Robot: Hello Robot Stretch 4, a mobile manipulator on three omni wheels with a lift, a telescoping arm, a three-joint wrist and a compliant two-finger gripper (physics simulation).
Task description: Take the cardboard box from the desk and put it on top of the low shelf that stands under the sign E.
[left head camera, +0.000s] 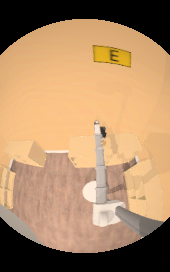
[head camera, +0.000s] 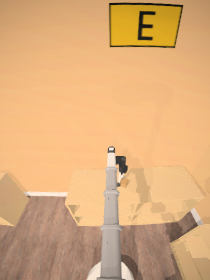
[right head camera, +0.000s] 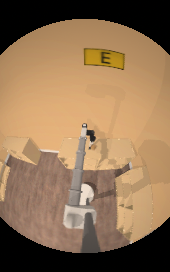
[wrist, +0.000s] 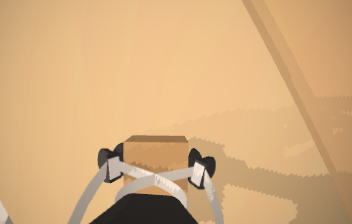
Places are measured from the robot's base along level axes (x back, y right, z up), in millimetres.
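Pixels of known places: gripper, fingertip midpoint: (head camera: 120,182) (right head camera: 90,146) (wrist: 157,158); robot's base, origin of the base link: (left head camera: 93,190) (right head camera: 81,193).
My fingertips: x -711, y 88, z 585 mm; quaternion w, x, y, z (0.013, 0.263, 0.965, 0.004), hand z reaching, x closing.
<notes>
Ahead of a thing's pixels: the offset from my fingertips to its top centre. Level surfaces: height alone.
The small cardboard box {dy +17, dx +8, dz +48 mm} (head camera: 124,183) (right head camera: 93,147) (wrist: 156,152) is between the two fingertips of my gripper (head camera: 121,181) (right head camera: 91,145) (wrist: 157,158), which is shut on it. The box is over the top of the low shelf {dz -2 mm} (head camera: 89,189) (left head camera: 81,146) (right head camera: 71,149) (wrist: 150,75), near its middle, with shadow close beside it. Whether its underside touches the shelf top is hidden. The yellow sign E {dy +106, dx -216, dz +1240 mm} (head camera: 131,26) (left head camera: 102,54) (right head camera: 92,57) is on the wall above the shelf. In the left head view the arm hides the box.
The wall rises close behind the low shelf. Another shelf unit (head camera: 9,200) (left head camera: 24,152) (right head camera: 21,149) stands to the left. A further shelf unit (head camera: 196,250) (right head camera: 140,195) stands at the right. My arm (head camera: 111,215) (left head camera: 100,170) (right head camera: 78,165) extends over the floor to the low shelf.
</notes>
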